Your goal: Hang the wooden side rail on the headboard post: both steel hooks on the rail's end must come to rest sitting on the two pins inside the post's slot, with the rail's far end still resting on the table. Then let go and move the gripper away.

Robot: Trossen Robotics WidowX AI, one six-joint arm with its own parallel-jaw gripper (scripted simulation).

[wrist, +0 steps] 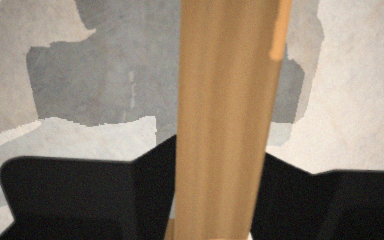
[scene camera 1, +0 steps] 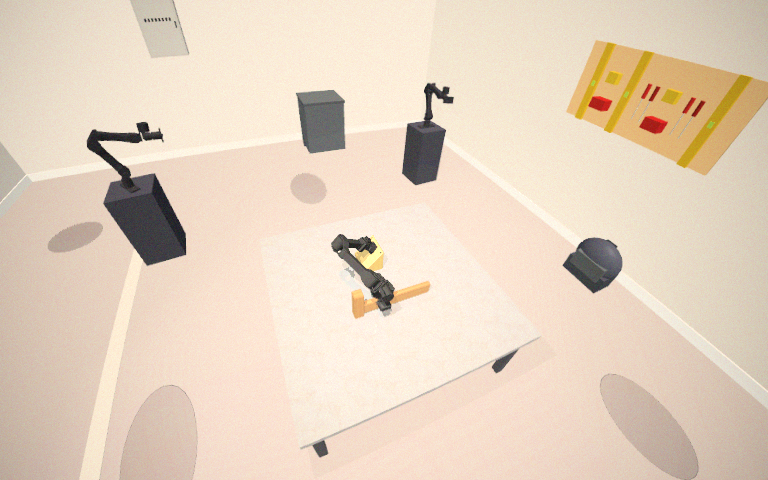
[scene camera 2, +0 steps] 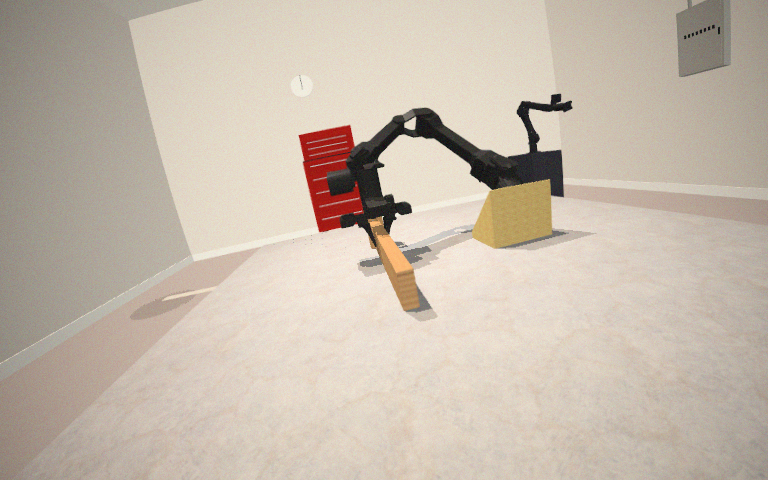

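Scene camera 2 gives me a wooden side rail [scene camera 2: 400, 272] together with my gripper [scene camera 2: 381, 245]. In the wrist view I see my gripper [wrist: 205, 143] too, and the wooden side rail [wrist: 229, 65] shows there as well.
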